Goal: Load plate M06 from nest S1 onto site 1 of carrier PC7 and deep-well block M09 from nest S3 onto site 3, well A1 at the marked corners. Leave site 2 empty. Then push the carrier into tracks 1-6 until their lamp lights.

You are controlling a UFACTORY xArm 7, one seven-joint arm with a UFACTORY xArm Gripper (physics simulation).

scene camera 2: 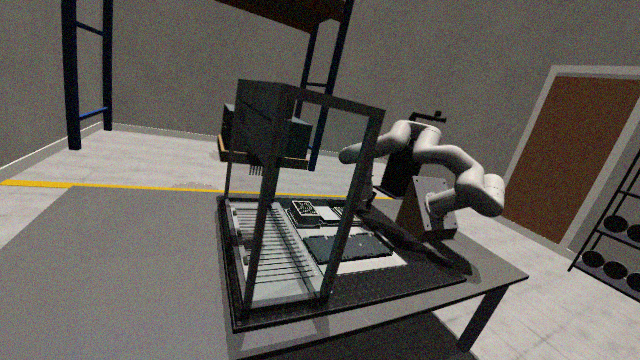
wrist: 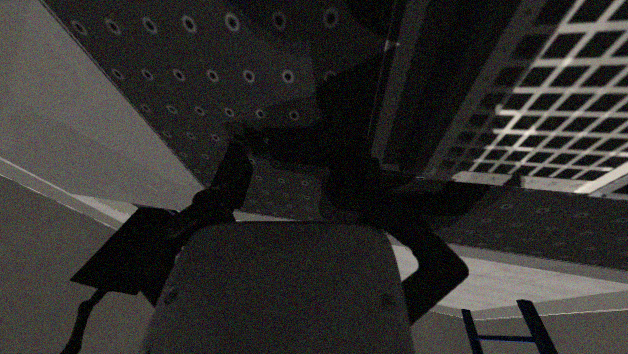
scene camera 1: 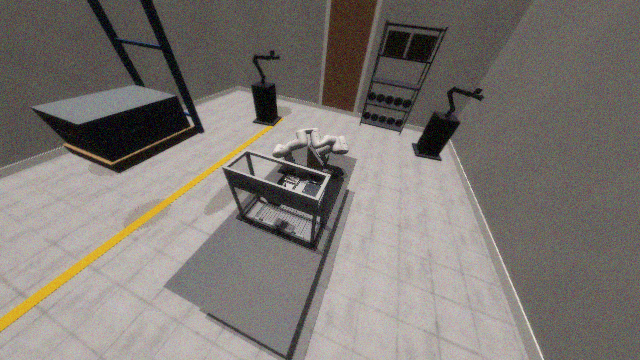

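Where they show: gripper, fingertip midpoint: [scene camera 2: 360, 210] [wrist: 300, 154] [scene camera 1: 291, 170]; arm's base, link origin: [scene camera 2: 433, 205] [scene camera 1: 319, 152].
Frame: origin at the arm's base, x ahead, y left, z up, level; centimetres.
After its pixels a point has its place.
Observation:
My gripper [wrist: 300, 154] @[y -22.3, x 23.4, z -12.6 cm] [scene camera 2: 367, 193] is open and empty. It hangs low over the perforated deck board [wrist: 192, 76] @[y -16.2, x 17.3, z -13.4 cm] [scene camera 2: 390, 283] @[y 21.6, x 48.9, z -13.3 cm] at the back right of the deck, partly hidden by the frame's front post [scene camera 2: 347, 208] @[y 19.5, x 73.5, z 12.8 cm]. A gridded plate [wrist: 516, 121] [scene camera 2: 340, 210] lies just to its right in the wrist view. The tall deep-well block [scene camera 2: 303, 208] stands in the leftmost nest, with a pale flat nest [scene camera 2: 328, 213] @[y -18.3, x 46.3, z -10.8 cm] between the two. The dark carrier [scene camera 2: 347, 246] @[y 2.7, x 51.6, z -12.3 cm] [scene camera 1: 311, 188] @[y 3.0, x 41.5, z -12.4 cm] lies flat in front of the nests with nothing on it. The tracks [scene camera 2: 273, 248] run along the deck's left side.
A tall dark frame with a pipetting head [scene camera 2: 266, 116] stands over the deck. The arm's wedge mount [scene camera 2: 428, 208] @[y 1.2, x 5.8, z -0.6 cm] sits at the table's [scene camera 2: 486, 271] @[y 30.9, x -1.9, z -14.7 cm] back right. Two other arms on pedestals [scene camera 1: 264, 102] [scene camera 1: 436, 133] and a shelf rack [scene camera 1: 415, 26] stand far off.

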